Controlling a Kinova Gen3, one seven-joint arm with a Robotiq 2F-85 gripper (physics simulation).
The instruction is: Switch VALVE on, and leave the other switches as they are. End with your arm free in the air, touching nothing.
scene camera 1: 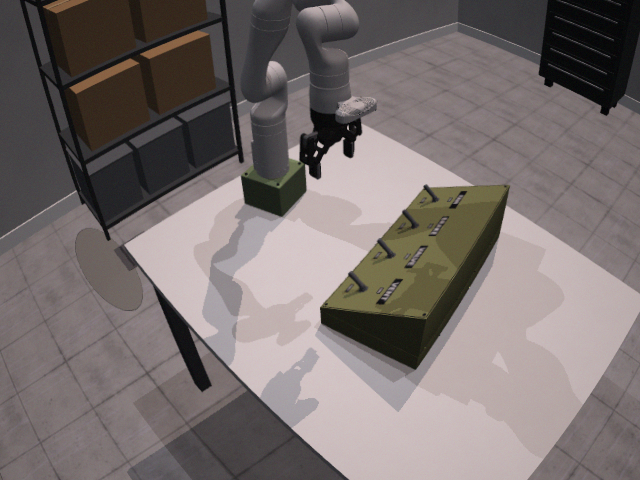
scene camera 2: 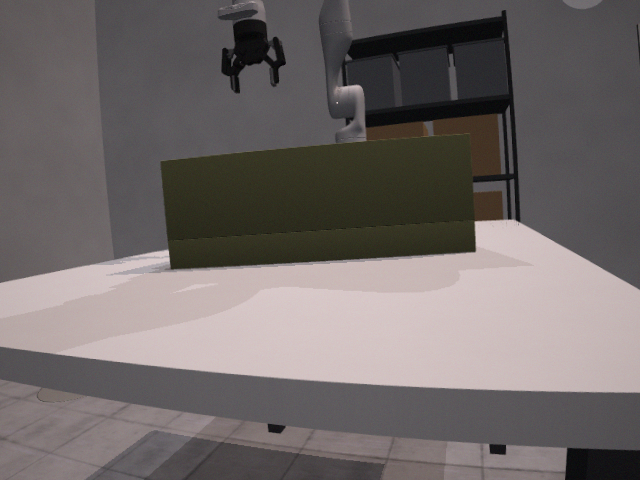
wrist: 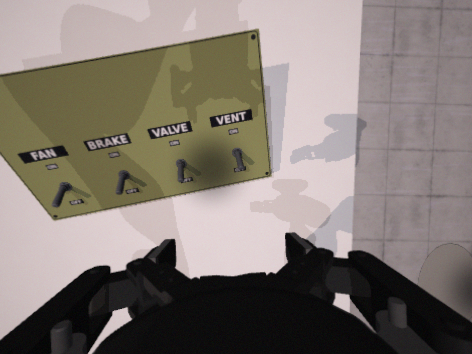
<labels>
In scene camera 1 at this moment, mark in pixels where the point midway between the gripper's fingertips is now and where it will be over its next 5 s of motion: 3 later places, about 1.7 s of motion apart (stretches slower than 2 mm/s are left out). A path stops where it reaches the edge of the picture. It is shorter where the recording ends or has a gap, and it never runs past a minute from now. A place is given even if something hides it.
The gripper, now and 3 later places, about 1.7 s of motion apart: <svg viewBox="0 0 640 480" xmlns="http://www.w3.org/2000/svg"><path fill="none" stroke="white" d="M332 166L373 240L373 248L373 252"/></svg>
</labels>
